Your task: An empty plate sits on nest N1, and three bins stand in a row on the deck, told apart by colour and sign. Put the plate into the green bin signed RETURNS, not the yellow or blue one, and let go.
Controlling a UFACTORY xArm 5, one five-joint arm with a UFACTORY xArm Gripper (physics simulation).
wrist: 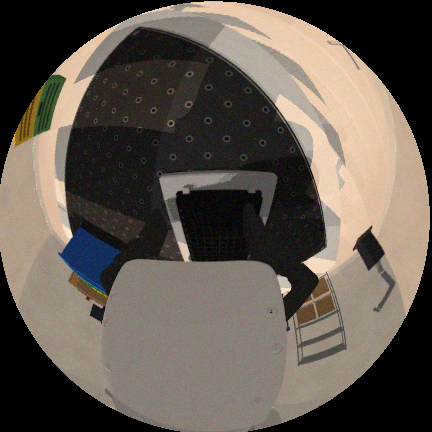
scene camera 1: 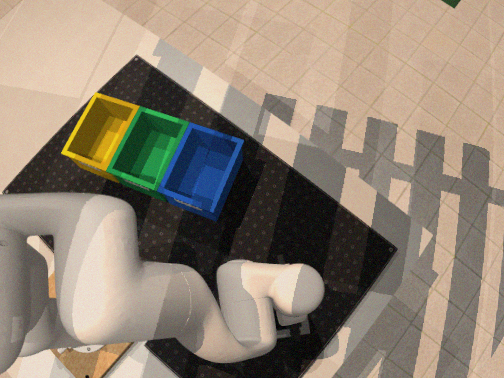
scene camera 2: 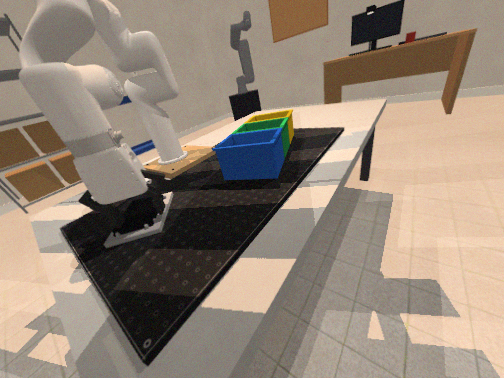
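Pixels of known places: gripper, fingertip midpoint: (wrist: 201,217) (scene camera 2: 142,217); arm's base at its link origin: (scene camera 2: 173,158).
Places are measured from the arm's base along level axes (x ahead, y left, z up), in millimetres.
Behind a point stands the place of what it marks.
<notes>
A black plate (scene camera 2: 142,215) {y -246, x 354, z 10 mm} (wrist: 212,225) {y -252, x 349, z 11 mm} sits in the light grey nest (scene camera 2: 135,237) {y -282, x 393, z -8 mm} (wrist: 218,179) {y -284, x 384, z -2 mm}. My gripper (scene camera 2: 131,212) (wrist: 201,217) {y -249, x 365, z 11 mm} is open, low over the plate, with a dark finger towards each side of it; nothing is held. Whether the fingers touch the plate cannot be told. In scene camera 1 the wrist hides most of the nest. The green bin (scene camera 1: 149,150) {y 225, x 371, z -8 mm} (scene camera 2: 286,137) {y 228, x 433, z 32 mm} stands empty between the yellow bin (scene camera 1: 100,132) {y 357, x 307, z -7 mm} (scene camera 2: 291,125) {y 349, x 374, z 35 mm} and the blue bin (scene camera 1: 202,170) {y 95, x 431, z -8 mm} (scene camera 2: 252,157) {y 27, x 468, z 51 mm} (wrist: 90,255) {y 16, x 445, z 35 mm}. The bin signs are too small to read.
The bins stand in a touching row on the black deck (scene camera 1: 280,210) {y -97, x 497, z -14 mm} (scene camera 2: 210,215) {y -144, x 479, z -13 mm}, beyond the deck's middle from the nest. The blue bin is nearest my gripper. The arm's base stands on a wooden board (scene camera 2: 197,156) {y 54, x 111, z -1 mm} beside the deck. A desk (scene camera 2: 400,62) stands far behind.
</notes>
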